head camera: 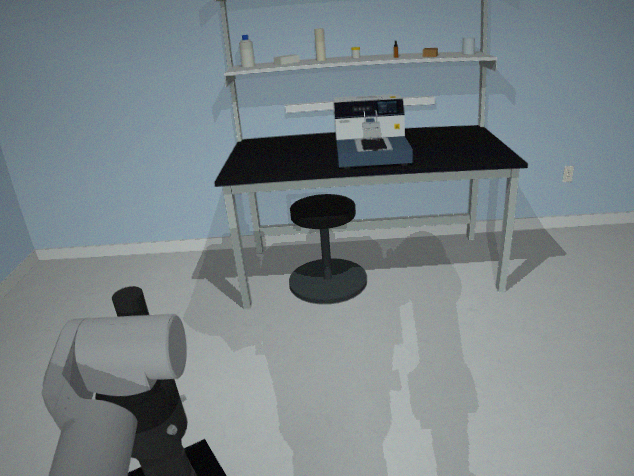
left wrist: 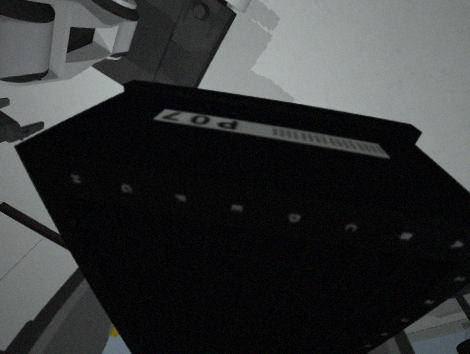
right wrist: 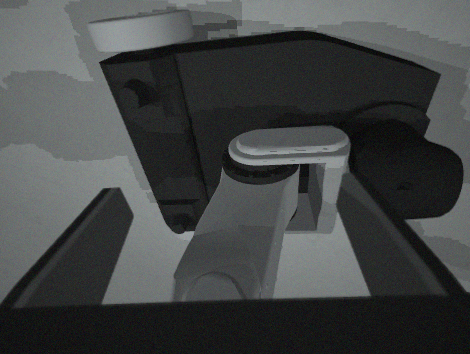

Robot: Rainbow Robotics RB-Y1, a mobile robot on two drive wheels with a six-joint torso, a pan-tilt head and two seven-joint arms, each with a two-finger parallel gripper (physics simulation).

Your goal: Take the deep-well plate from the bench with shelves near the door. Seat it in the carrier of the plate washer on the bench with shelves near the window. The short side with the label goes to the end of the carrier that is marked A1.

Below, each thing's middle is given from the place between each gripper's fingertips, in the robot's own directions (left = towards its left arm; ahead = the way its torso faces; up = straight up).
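Scene:
The black deep-well plate (left wrist: 193,214) is 410 mm above my right hand, and it's 430 mm ahead of that hand and 450 mm to the left of it.
For my left hand, that plate is 20 mm above it.

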